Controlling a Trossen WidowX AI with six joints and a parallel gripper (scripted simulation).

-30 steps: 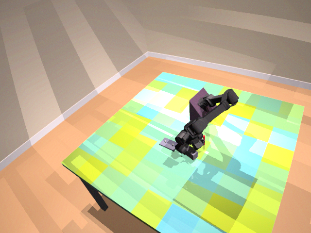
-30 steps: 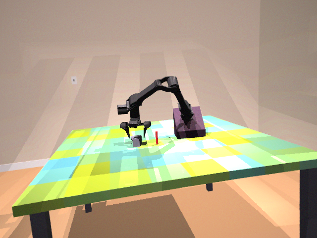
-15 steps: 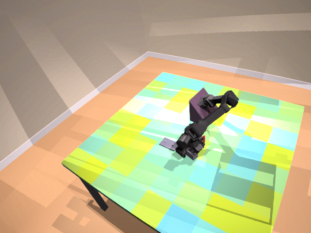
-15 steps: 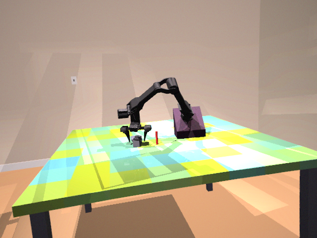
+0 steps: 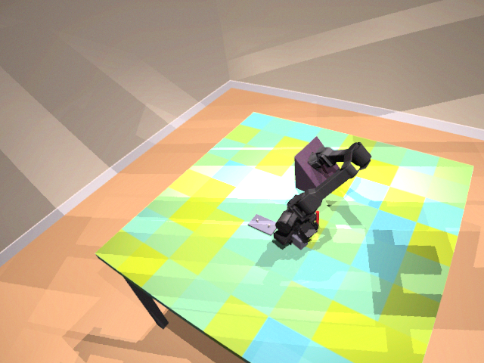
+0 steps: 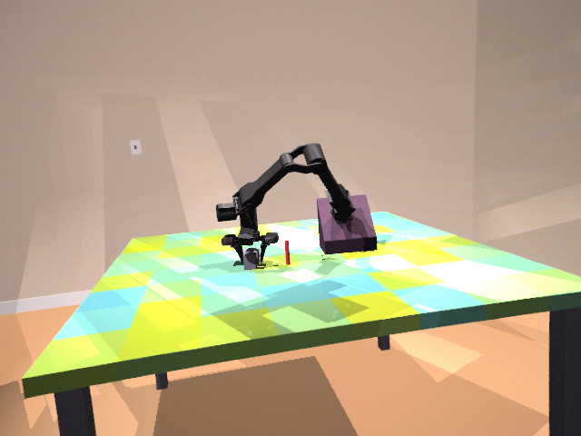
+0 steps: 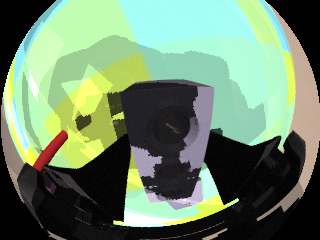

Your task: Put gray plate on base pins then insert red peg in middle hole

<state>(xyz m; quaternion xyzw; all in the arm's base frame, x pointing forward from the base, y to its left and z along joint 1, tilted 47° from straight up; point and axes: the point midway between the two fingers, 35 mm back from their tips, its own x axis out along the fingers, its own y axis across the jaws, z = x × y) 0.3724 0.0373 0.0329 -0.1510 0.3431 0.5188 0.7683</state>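
Right now my gripper tip is 3 cm past the dark base and 16 cm to the left of it. Round my gripper tip: red peg: 11 cm behind, 5 cm to the left, 3 cm above; gray plate: 3 cm above.
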